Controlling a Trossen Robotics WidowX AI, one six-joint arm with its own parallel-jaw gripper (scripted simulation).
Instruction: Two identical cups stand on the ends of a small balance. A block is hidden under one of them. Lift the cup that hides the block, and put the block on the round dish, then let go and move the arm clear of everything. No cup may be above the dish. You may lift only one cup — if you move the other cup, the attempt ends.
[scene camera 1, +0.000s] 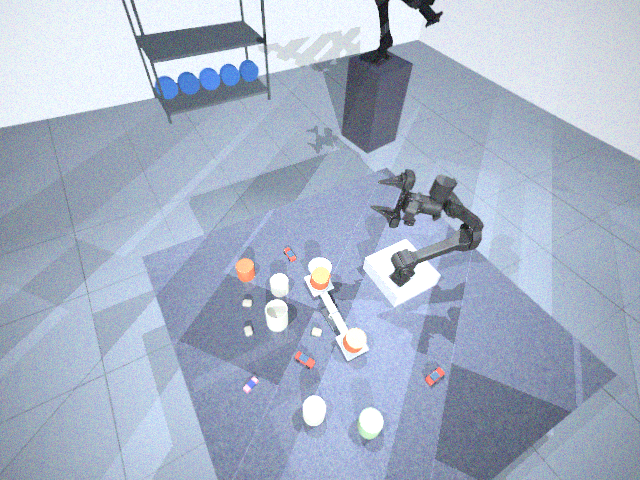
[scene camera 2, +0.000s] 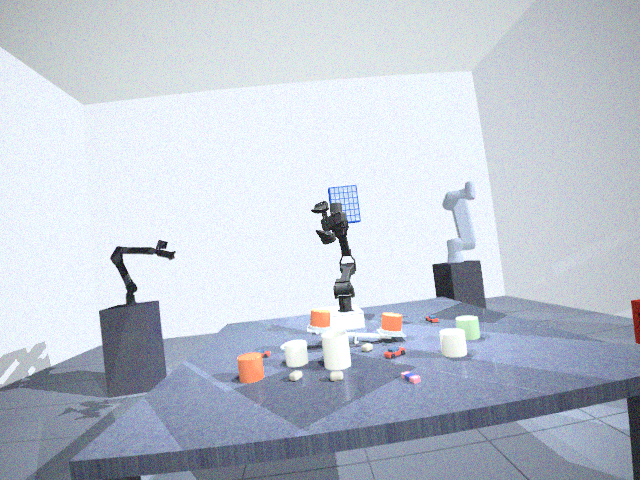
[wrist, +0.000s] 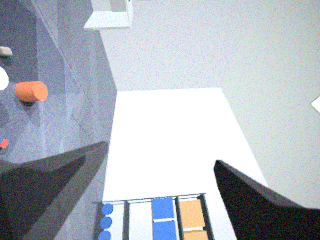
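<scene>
I find my gripper (scene camera 1: 374, 194) 1.15 m from the lens, while a white balance (scene camera 1: 333, 311) is 1.39 m from the lens.
</scene>
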